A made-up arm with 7 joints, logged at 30 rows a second.
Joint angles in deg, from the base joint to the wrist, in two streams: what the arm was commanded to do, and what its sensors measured. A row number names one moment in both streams.
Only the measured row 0 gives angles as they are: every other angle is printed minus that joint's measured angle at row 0.
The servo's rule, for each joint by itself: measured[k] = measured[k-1] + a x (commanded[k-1-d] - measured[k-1]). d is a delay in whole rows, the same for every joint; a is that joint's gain. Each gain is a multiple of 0.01, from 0.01 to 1. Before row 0 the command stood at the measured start. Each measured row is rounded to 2 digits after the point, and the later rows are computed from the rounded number. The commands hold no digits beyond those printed.
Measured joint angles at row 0:
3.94 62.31 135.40 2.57 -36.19 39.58 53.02
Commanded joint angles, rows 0 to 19:
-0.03 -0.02 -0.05 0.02 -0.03 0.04 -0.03
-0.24 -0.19 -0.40 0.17 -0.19 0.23 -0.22
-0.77 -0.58 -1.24 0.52 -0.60 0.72 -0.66
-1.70 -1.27 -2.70 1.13 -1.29 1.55 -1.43
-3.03 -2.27 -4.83 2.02 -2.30 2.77 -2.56
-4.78 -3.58 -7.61 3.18 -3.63 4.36 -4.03
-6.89 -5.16 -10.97 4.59 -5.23 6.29 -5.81
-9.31 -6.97 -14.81 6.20 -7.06 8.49 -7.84
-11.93 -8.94 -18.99 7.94 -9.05 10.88 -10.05
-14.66 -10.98 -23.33 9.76 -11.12 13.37 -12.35
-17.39 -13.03 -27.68 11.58 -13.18 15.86 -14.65
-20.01 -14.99 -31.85 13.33 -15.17 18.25 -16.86
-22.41 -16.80 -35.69 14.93 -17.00 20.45 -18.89
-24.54 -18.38 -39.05 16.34 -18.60 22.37 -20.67
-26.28 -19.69 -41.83 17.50 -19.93 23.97 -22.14
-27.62 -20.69 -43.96 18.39 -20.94 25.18 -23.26
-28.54 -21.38 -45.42 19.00 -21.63 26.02 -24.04
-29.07 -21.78 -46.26 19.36 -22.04 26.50 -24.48
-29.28 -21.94 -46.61 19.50 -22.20 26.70 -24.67
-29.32 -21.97 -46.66 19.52 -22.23 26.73 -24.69
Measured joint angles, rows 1 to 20:
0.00 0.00 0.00 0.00 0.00 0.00 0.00
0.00 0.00 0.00 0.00 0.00 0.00 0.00
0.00 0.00 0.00 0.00 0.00 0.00 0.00
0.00 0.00 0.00 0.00 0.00 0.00 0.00
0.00 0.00 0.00 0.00 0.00 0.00 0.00
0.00 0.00 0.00 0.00 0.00 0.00 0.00
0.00 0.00 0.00 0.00 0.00 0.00 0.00
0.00 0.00 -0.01 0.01 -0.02 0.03 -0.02
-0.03 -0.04 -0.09 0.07 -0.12 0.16 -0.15
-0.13 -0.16 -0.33 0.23 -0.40 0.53 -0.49
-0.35 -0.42 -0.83 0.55 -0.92 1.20 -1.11
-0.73 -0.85 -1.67 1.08 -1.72 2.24 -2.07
-1.30 -1.48 -2.92 1.84 -2.83 3.64 -3.36
-2.08 -2.33 -4.61 2.83 -4.22 5.39 -4.98
-3.09 -3.40 -6.75 4.04 -5.87 7.44 -6.87
-4.33 -4.67 -9.32 5.44 -7.71 9.71 -8.97
-5.78 -6.12 -12.26 7.00 -9.69 12.13 -11.20
-7.41 -7.71 -15.50 8.65 -11.71 14.59 -13.48
-9.17 -9.38 -18.93 10.33 -13.72 17.01 -15.71
-11.02 -11.09 -22.45 11.99 -15.62 19.28 -17.81
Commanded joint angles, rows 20 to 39:
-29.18 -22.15 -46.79 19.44 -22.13 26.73 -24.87
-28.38 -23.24 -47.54 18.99 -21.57 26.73 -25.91
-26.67 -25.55 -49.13 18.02 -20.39 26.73 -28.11
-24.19 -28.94 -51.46 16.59 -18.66 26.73 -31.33
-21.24 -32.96 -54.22 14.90 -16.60 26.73 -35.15
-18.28 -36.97 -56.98 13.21 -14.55 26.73 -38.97
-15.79 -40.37 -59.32 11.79 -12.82 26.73 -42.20
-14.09 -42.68 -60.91 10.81 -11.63 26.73 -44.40
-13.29 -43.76 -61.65 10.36 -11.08 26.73 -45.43
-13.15 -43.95 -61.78 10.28 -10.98 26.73 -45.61
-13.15 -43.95 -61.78 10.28 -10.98 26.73 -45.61
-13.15 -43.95 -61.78 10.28 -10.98 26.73 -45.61
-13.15 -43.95 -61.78 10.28 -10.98 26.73 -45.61
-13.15 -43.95 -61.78 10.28 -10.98 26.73 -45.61
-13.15 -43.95 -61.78 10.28 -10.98 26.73 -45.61
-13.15 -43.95 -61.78 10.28 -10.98 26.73 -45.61
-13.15 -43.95 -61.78 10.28 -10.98 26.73 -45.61
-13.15 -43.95 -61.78 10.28 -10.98 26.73 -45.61
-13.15 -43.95 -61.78 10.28 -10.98 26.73 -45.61
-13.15 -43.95 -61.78 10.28 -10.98 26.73 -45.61
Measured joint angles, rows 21 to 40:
-12.91 -12.77 -25.94 13.56 -17.35 21.32 -19.70
-14.78 -14.36 -29.28 14.98 -18.85 23.07 -21.31
-16.58 -15.82 -32.36 16.21 -20.06 24.46 -22.60
-18.25 -17.10 -35.10 17.21 -20.97 25.49 -23.55
-19.76 -18.18 -37.44 17.98 -21.59 26.16 -24.16
-21.09 -19.04 -39.37 18.53 -21.94 26.52 -24.50
-22.24 -19.71 -40.90 18.89 -22.11 26.66 -24.63
-23.21 -20.27 -42.14 19.09 -22.12 26.71 -24.79
-23.93 -20.95 -43.27 19.05 -21.80 26.72 -25.53
-24.31 -22.01 -44.50 18.68 -20.98 26.73 -27.23
-24.29 -23.60 -45.96 17.93 -19.63 26.73 -29.94
-23.86 -25.75 -47.69 16.84 -17.87 26.73 -33.38
-23.08 -28.33 -49.64 15.53 -15.94 26.73 -37.07
-22.06 -31.10 -51.67 14.18 -14.13 26.73 -40.46
-20.94 -33.76 -53.61 12.97 -12.68 26.73 -43.06
-19.87 -36.06 -55.30 12.03 -11.75 26.73 -44.62
-18.93 -37.87 -56.66 11.40 -11.30 26.73 -45.27
-18.12 -39.27 -57.74 11.00 -11.11 26.73 -45.49
-17.42 -40.35 -58.59 10.74 -11.03 26.73 -45.57
-16.82 -41.18 -59.26 10.57 -11.00 26.73 -45.60

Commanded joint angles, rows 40 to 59:
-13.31 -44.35 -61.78 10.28 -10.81 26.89 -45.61
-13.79 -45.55 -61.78 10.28 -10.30 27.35 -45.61
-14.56 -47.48 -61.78 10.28 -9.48 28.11 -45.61
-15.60 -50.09 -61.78 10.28 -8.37 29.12 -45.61
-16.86 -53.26 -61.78 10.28 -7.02 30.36 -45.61
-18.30 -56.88 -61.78 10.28 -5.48 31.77 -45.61
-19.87 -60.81 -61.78 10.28 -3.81 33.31 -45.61
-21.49 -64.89 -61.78 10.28 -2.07 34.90 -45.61
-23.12 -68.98 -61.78 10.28 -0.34 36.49 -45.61
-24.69 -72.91 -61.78 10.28 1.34 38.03 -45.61
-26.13 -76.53 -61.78 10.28 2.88 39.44 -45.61
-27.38 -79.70 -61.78 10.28 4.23 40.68 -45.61
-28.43 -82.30 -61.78 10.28 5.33 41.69 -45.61
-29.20 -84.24 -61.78 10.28 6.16 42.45 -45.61
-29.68 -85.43 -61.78 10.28 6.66 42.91 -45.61
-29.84 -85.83 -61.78 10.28 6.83 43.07 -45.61
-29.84 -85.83 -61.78 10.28 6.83 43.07 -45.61
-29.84 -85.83 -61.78 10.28 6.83 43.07 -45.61
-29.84 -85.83 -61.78 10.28 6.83 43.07 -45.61
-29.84 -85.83 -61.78 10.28 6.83 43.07 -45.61
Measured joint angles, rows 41 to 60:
-16.31 -41.82 -59.79 10.47 -10.99 26.73 -45.61
-15.87 -42.31 -60.21 10.40 -10.98 26.73 -45.61
-15.49 -42.69 -60.54 10.36 -10.98 26.73 -45.61
-15.16 -42.98 -60.80 10.33 -10.98 26.73 -45.61
-14.88 -43.20 -61.01 10.31 -10.98 26.73 -45.61
-14.64 -43.37 -61.17 10.30 -10.98 26.73 -45.61
-14.43 -43.50 -61.30 10.29 -10.98 26.73 -45.61
-14.27 -43.70 -61.40 10.29 -10.88 26.84 -45.61
-14.20 -44.13 -61.48 10.29 -10.54 27.18 -45.61
-14.25 -44.90 -61.54 10.29 -9.93 27.79 -45.61
-14.44 -46.09 -61.59 10.29 -9.03 28.67 -45.61
-14.78 -47.74 -61.63 10.29 -7.86 29.79 -45.61
-15.27 -49.84 -61.66 10.29 -6.48 31.10 -45.61
-15.91 -52.36 -61.69 10.29 -4.93 32.56 -45.61
-16.69 -55.24 -61.71 10.29 -3.27 34.10 -45.61
-17.59 -58.40 -61.72 10.29 -1.57 35.68 -45.61
-18.58 -61.74 -61.73 10.29 0.12 37.23 -45.61
-19.64 -65.14 -61.74 10.29 1.72 38.69 -45.61
-20.72 -68.49 -61.75 10.29 3.18 40.00 -45.61
-21.80 -71.67 -61.76 10.29 4.43 41.12 -45.61

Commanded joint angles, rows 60 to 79:
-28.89 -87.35 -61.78 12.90 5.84 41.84 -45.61
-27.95 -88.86 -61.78 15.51 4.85 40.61 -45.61
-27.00 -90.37 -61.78 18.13 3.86 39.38 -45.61
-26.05 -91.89 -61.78 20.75 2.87 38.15 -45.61
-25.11 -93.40 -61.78 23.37 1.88 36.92 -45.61
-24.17 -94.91 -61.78 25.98 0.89 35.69 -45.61
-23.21 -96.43 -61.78 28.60 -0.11 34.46 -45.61
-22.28 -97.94 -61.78 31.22 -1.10 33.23 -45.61
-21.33 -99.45 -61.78 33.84 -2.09 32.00 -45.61
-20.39 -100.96 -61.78 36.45 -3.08 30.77 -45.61
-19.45 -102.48 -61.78 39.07 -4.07 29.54 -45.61
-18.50 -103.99 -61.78 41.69 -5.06 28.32 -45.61
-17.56 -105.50 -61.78 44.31 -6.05 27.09 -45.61
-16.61 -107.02 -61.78 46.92 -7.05 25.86 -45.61
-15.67 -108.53 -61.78 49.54 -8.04 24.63 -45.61
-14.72 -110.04 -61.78 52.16 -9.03 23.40 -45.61
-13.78 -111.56 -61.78 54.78 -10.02 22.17 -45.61
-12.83 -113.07 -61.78 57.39 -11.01 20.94 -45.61
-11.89 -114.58 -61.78 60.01 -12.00 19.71 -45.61
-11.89 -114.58 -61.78 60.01 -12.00 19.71 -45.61
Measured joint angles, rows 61 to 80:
-22.84 -74.56 -61.76 10.29 5.43 42.00 -45.61
-23.80 -77.06 -61.76 10.29 6.14 42.60 -45.61
-24.65 -79.08 -61.76 10.29 6.54 42.91 -45.61
-25.38 -80.63 -61.76 10.29 6.71 43.02 -45.61
-26.00 -81.83 -61.76 10.29 6.78 43.05 -45.61
-26.54 -82.75 -61.76 10.29 6.81 43.06 -45.61
-27.00 -83.46 -61.76 10.29 6.82 43.07 -45.61
-27.26 -84.35 -61.76 11.23 6.25 42.26 -45.61
-27.36 -85.39 -61.76 12.77 5.44 41.17 -45.61
-27.31 -86.54 -61.76 14.70 4.52 39.99 -45.61
-27.13 -87.77 -61.76 16.88 3.56 38.78 -45.61
-26.85 -89.06 -61.76 19.22 2.59 37.55 -45.61
-26.47 -90.41 -61.76 21.65 1.60 36.32 -45.61
-26.01 -91.79 -61.76 24.15 0.61 35.09 -45.61
-25.49 -93.20 -61.76 26.70 -0.38 33.86 -45.61
-24.91 -94.64 -61.76 29.27 -1.37 32.63 -45.61
-24.28 -96.09 -61.76 31.85 -2.36 31.40 -45.61
-23.60 -97.56 -61.76 34.45 -3.35 30.17 -45.61
-22.89 -99.04 -61.76 37.06 -4.34 28.95 -45.61
-22.14 -100.53 -61.76 39.67 -5.33 27.72 -45.61

